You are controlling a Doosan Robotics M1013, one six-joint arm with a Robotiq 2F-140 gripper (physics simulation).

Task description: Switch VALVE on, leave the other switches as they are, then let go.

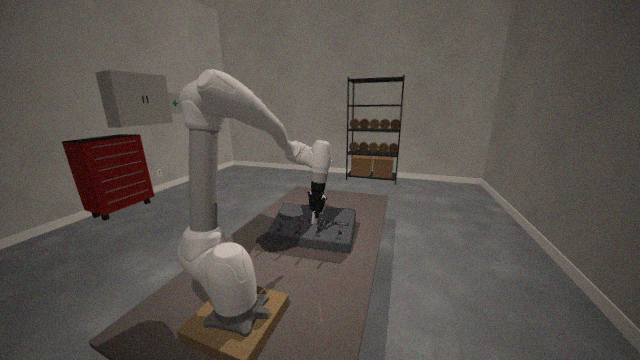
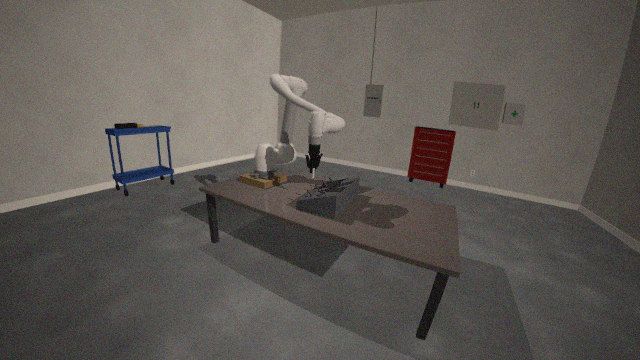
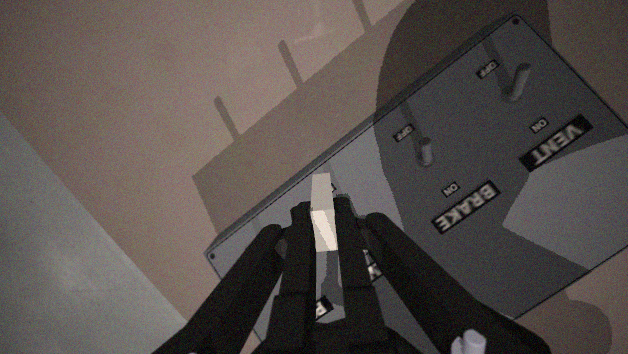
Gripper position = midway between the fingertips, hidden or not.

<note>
In view: the gripper (image 3: 323, 189) and a switch panel (image 1: 328, 238).
The switch panel shows as well in image 3 (image 3: 516, 205).
</note>
